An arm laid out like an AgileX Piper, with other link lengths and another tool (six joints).
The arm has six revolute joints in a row. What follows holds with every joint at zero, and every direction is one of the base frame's.
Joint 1 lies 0.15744 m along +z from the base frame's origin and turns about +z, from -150.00 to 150.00 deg.
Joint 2 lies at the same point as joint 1 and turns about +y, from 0.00 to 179.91 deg.
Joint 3 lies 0.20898 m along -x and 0.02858 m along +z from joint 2 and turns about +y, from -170.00 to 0.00 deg.
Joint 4 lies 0.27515 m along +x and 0.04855 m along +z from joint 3 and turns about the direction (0.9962, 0, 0.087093), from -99.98 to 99.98 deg.
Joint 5 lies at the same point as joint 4 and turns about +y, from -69.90 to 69.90 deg.
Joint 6 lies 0.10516 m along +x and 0.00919 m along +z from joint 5 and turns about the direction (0.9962, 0, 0.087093), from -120.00 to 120.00 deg.
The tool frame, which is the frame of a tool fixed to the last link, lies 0.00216 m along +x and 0.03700 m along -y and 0.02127 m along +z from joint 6; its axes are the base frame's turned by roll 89.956, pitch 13.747 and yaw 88.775 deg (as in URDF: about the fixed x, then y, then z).
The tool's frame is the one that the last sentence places.
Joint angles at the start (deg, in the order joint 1, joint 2, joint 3, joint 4, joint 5, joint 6):
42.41, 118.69, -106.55, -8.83, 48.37, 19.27
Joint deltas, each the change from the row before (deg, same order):
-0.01, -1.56, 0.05, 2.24, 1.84, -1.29
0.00, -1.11, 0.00, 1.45, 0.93, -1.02
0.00, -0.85, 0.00, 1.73, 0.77, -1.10
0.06, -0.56, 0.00, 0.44, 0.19, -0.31
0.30, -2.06, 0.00, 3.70, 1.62, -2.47
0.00, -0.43, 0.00, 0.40, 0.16, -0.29
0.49, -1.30, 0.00, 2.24, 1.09, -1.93
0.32, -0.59, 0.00, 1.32, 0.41, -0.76
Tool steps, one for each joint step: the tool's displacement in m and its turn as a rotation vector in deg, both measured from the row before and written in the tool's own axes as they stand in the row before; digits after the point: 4 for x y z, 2 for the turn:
0.0015, 0.0004, -0.0102, 0.47, 1.55, 0.20
0.0013, 0.0011, -0.0077, -0.11, 1.05, -0.11
0.0021, 0.0006, -0.0055, -0.02, 1.31, -0.09
0.0009, 0.0011, -0.0041, -0.36, 0.37, -0.10
0.0075, 0.0021, -0.0138, -0.42, 3.05, -0.73
0.0007, 0.0007, -0.0031, -0.27, 0.32, -0.09
0.0077, 0.0017, -0.0085, -0.26, 2.03, -1.25
0.0048, 0.0008, -0.0036, -0.23, 1.25, -0.41

